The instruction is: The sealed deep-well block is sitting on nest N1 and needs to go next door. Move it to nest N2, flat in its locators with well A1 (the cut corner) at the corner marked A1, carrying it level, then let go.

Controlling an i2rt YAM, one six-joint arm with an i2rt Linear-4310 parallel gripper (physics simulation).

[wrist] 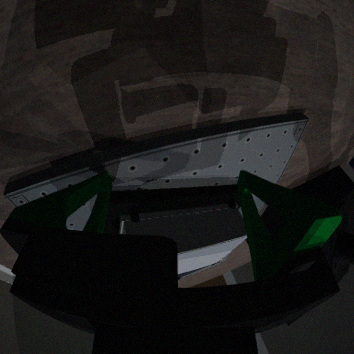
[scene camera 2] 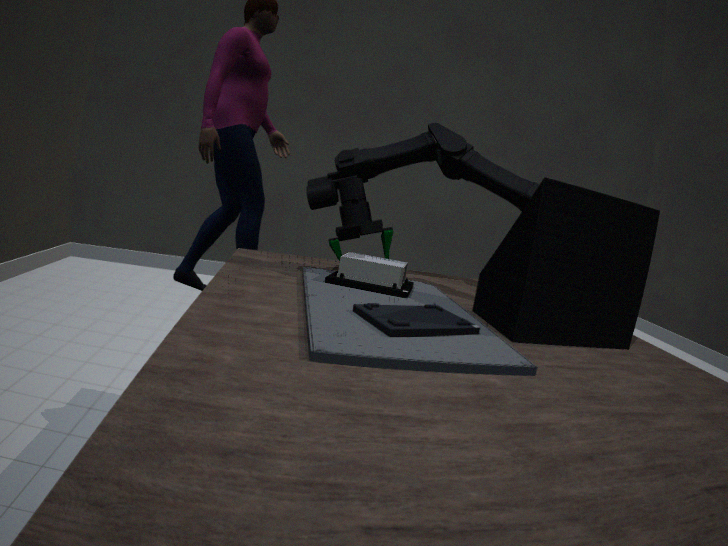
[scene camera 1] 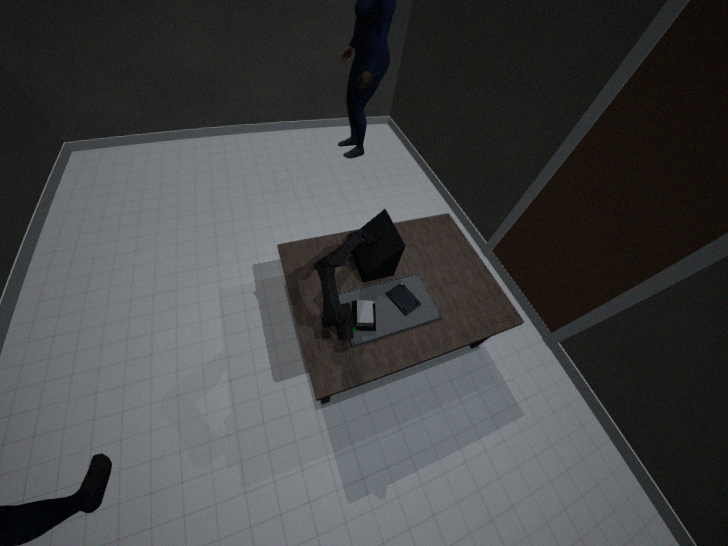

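Where they show: gripper, fingertip midpoint: (wrist: 174, 177); arm's base, link origin: (wrist: 336, 243) (scene camera 2: 572, 252) (scene camera 1: 369, 240).
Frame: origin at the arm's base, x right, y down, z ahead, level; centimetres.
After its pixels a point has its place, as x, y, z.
Note:
The sealed deep-well block (scene camera 1: 365, 312) {19.0, 9.0, 35.1} (scene camera 2: 371, 271) {15.0, 10.9, 36.0} (wrist: 182, 230) {23.1, 11.1, 33.8} is a white-topped box sitting flat on the black nest N1 (scene camera 2: 365, 286) {13.5, 13.7, 37.2}. Nest N2 (scene camera 1: 403, 298) {-5.9, 13.3, 34.2} (scene camera 2: 432, 318) {-7.0, 13.3, 31.8}, a low dark plate with raised corner locators, is bare and turned at an angle to N1. My gripper (scene camera 2: 362, 257) {28.2, 12.9, 33.3} (wrist: 174, 177) {28.2, 12.9, 33.3} is open, with its green fingers spread wide. It is at the block's far side in scene camera 2, with fingertips near block-top height; whether they touch the block is unclear. The block's cut corner and the A1 marks cannot be made out.
Both nests are on a grey perforated plate (scene camera 1: 426, 314) {-13.3, 14.4, 47.4} (scene camera 2: 346, 350) {-19.8, 14.4, 48.1} (wrist: 215, 155) {27.2, 14.4, 29.2} on the wooden table (scene camera 1: 464, 276) {-51.7, 15.7, 35.0} (scene camera 2: 352, 446) {-39.0, 15.7, 51.6}. A large black box (scene camera 1: 379, 249) {-1.1, -2.1, 8.7} (scene camera 2: 582, 270) {-11.1, 2.1, 6.5} stands at the arm's base, beside the plate. People stand beyond the table.

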